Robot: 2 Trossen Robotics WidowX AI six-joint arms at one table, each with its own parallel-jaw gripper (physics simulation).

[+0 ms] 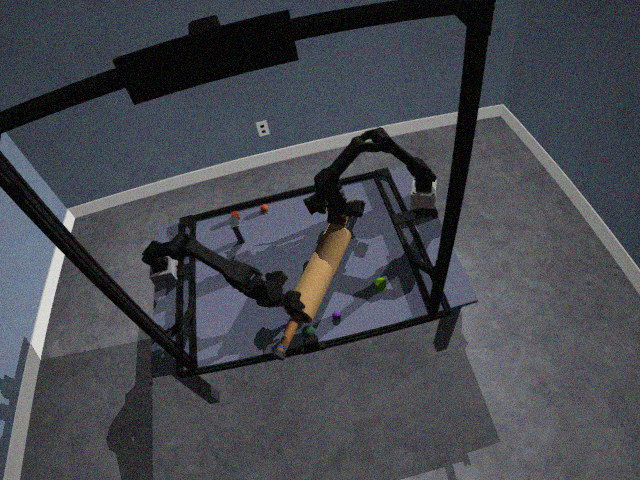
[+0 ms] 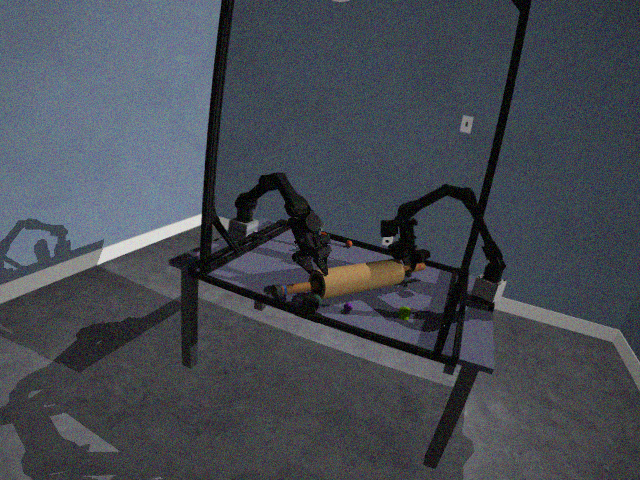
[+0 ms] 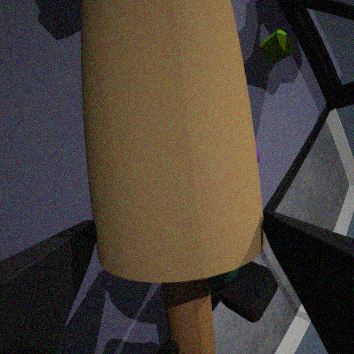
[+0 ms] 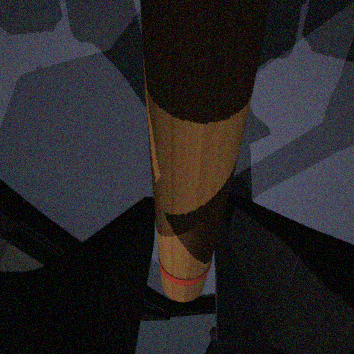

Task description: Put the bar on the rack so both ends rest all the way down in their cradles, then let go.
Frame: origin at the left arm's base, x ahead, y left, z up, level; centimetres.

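Where they show: left gripper, fingertip midpoint: (image 2: 320,275) (image 3: 180,224); right gripper, fingertip midpoint: (image 1: 346,216) (image 2: 410,269) (image 4: 188,203); left arm's base, link origin: (image 1: 160,265) (image 2: 243,220); right arm's base, link origin: (image 1: 424,186) (image 2: 491,279).
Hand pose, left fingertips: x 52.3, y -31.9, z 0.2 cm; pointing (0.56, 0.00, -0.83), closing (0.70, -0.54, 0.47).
Things, the pixels of their top centre, and the offset from my left fingertips.
- purple ball, top centre: (image 2: 348,303) (image 1: 335,313) dx +12.9, dy -3.7, dz -4.9 cm
- green block, top centre: (image 3: 284,41) (image 2: 405,309) (image 1: 380,282) dx +31.1, dy +4.2, dz -4.9 cm
- orange ball, top centre: (image 1: 263,205) (image 2: 349,240) dx -7.1, dy +55.3, dz -4.5 cm
The bar (image 1: 317,279) (image 2: 356,279) (image 3: 170,125) (image 4: 195,150) has a thick tan middle and thin wooden ends. It lies slantwise across the table, its blue-ringed end at the front edge. My left gripper (image 1: 298,308) (image 2: 317,274) (image 3: 180,224) is shut on the thick part near its front end, with a finger on each side. My right gripper (image 1: 338,219) (image 2: 414,260) (image 4: 188,203) is shut on the thin far end, above its red ring. I cannot clearly make out the rack or its cradles. The dark tip of the front end blends with the table frame.
A dark block with a teal part (image 1: 309,329) (image 2: 315,299) stands beside the bar's front end. A purple ball (image 1: 336,314) (image 2: 347,307) and a green block (image 1: 380,283) (image 2: 404,312) (image 3: 277,46) lie right of the bar. An orange ball (image 1: 264,207) (image 2: 349,243) lies at the back.
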